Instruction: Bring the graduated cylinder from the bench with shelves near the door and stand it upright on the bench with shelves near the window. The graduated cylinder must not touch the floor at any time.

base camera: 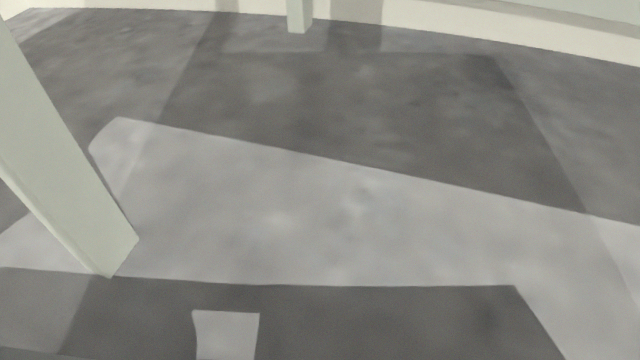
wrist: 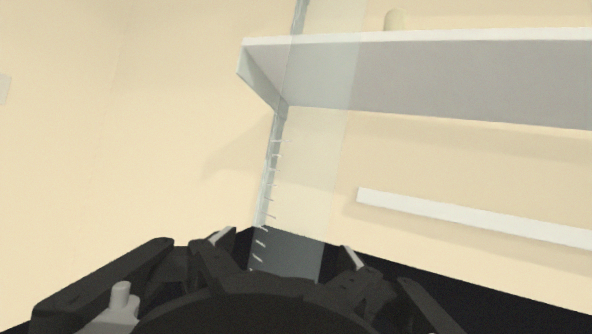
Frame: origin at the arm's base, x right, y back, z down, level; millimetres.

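Where they show: gripper, fingertip midpoint: [wrist: 286, 247].
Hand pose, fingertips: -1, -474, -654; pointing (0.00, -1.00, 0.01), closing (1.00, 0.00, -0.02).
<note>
Things, the pixels of their top centre, and the offset from my fingertips, as dx, dy, dz. "pt": a spot on its surface instead. Level surfaces: height alone.
- graduated cylinder, surface spot: [wrist: 307, 170] pt +2, +60, -63
- black bench top, surface height: dz +137
- white-edged shelf, surface height: dz -301
- pale round object, surface spot: [wrist: 395, 21] pt +162, -262, -462
- thick pale leg, surface spot: [base camera: 55, 150] pt -232, +173, +886
The graduated cylinder [wrist: 307, 170] is a clear, pale tube with white marks along its left side. It rises through the middle of the wrist view, slightly tilted in the picture, in front of the wall and shelf. My gripper [wrist: 286, 247] is open, with one fingertip on each side of the tube's lower part and a gap at both sides. The tube's foot is hidden behind the gripper body. The black bench top [wrist: 480, 295] shows behind and to the right of the gripper. The cylinder does not show in the base camera view.
A white-edged shelf [wrist: 440, 75] crosses the upper right, with a pale round object [wrist: 395, 21] on it. A white rail [wrist: 470, 215] runs below it on the wall. In the base camera view, a thick pale leg [base camera: 55, 150] stands at the left and another leg [base camera: 298, 17] farther back.
</note>
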